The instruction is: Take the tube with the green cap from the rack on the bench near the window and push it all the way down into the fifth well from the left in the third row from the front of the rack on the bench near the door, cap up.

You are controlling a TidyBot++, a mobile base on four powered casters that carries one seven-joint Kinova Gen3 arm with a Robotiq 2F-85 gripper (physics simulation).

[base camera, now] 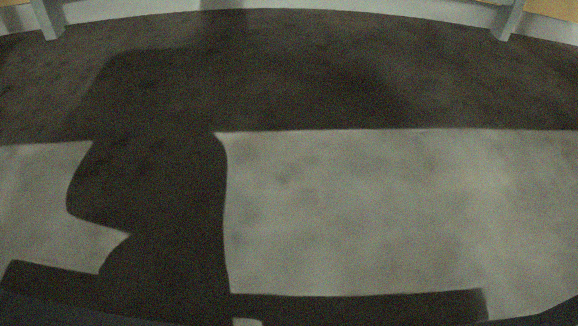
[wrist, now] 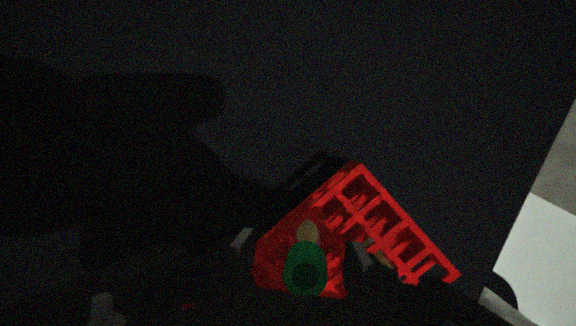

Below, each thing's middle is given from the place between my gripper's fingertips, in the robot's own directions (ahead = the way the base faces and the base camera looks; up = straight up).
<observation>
The red rack (wrist: 352, 205) lies 50 mm to the left of my hand, 50 mm below it and 20 mm behind it.
</observation>
